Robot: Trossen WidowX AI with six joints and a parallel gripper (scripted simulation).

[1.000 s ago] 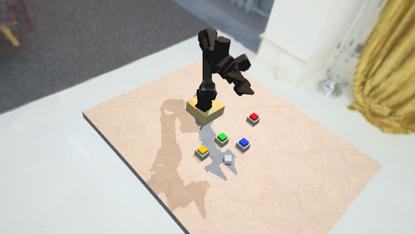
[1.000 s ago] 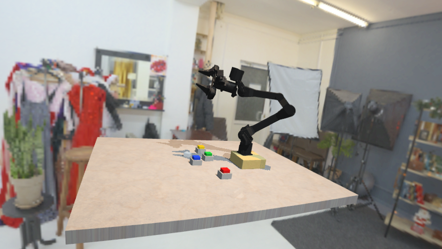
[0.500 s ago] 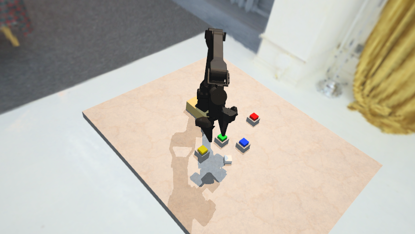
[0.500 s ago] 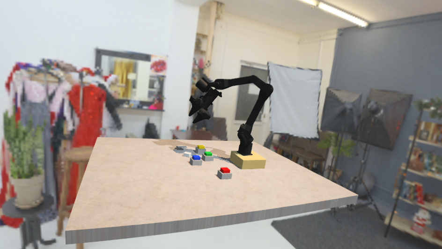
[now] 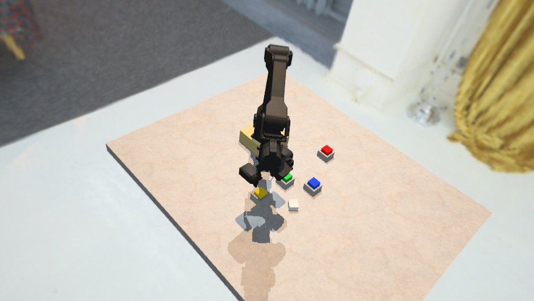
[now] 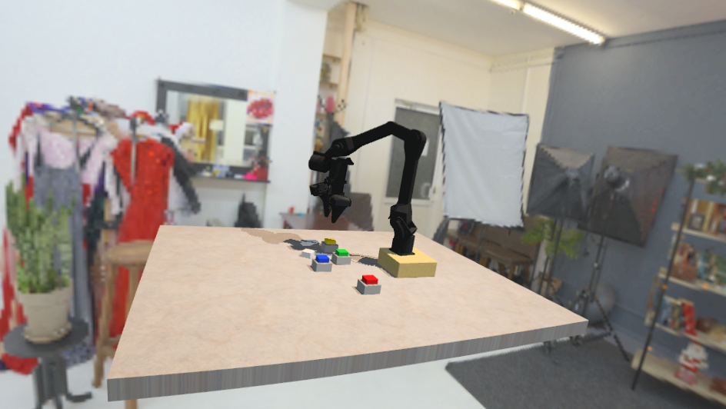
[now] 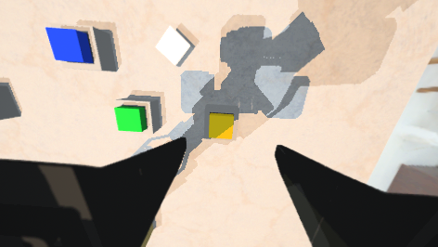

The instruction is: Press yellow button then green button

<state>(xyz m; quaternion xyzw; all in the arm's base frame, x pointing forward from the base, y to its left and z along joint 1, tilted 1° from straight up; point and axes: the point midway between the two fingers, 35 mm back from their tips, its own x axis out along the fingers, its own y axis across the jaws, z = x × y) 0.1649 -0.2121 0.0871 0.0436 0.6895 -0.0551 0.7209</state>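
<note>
My gripper tip is now 1 cm past the yellow button, 1 cm to the right of it and 8 cm above it. The rest, counted from my gripper tip: green button: 1 cm ahead, 13 cm to the left, 8 cm below; then blue button: 10 cm ahead, 18 cm to the left, 8 cm below; then small white block: 10 cm ahead, 6 cm to the left, 10 cm below.
</note>
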